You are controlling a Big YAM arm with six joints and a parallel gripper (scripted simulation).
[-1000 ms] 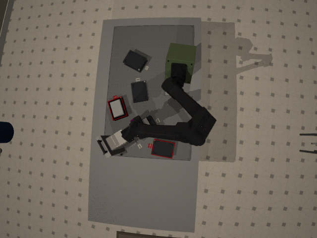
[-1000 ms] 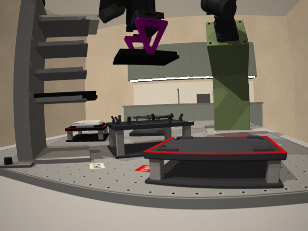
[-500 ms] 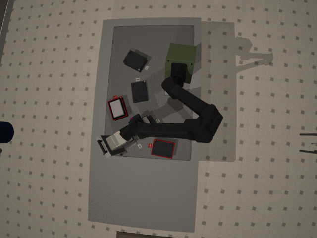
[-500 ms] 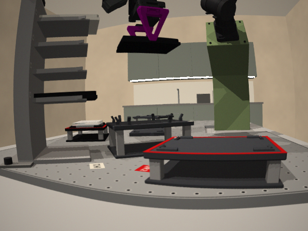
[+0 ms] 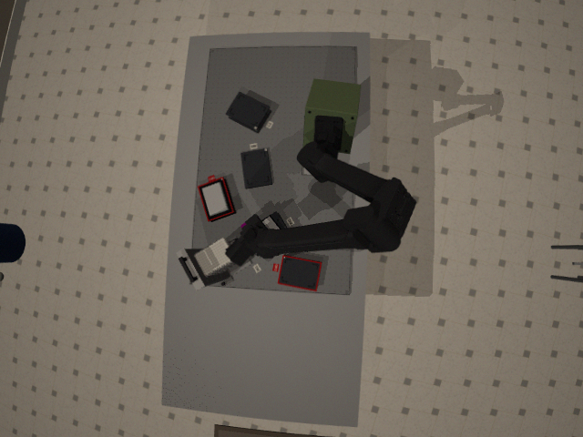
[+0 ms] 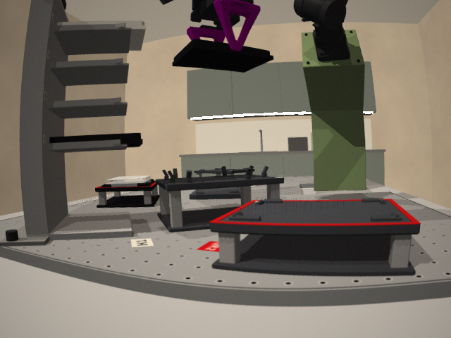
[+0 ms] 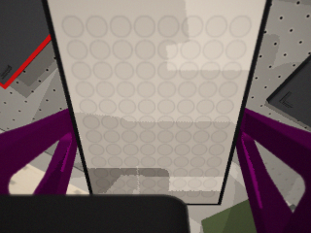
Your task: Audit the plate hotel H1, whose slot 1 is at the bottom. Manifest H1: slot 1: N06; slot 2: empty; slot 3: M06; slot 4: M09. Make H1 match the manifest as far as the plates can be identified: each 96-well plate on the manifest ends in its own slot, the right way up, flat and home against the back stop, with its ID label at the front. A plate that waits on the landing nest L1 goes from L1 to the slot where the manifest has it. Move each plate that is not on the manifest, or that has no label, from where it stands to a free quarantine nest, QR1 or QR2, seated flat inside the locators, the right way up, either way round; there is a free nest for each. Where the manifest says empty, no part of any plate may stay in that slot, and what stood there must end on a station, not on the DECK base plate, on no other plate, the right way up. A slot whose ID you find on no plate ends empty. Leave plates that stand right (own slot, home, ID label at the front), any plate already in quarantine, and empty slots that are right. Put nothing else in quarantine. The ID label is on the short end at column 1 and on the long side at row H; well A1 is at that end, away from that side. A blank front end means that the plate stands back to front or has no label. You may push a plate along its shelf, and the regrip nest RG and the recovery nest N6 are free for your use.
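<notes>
My hand is 210 mm above the quarantine nest QR2, 130 mm to the right of it and 130 mm past it. The rest, counted from my hand: white well plate: 150 mm ahead, 100 mm to the left, 30 mm above; regrip nest RG: 190 mm below, 20 mm ahead, 10 mm to the right; A1 mark: 190 mm below, 70 mm behind, 10 mm to the right.
</notes>
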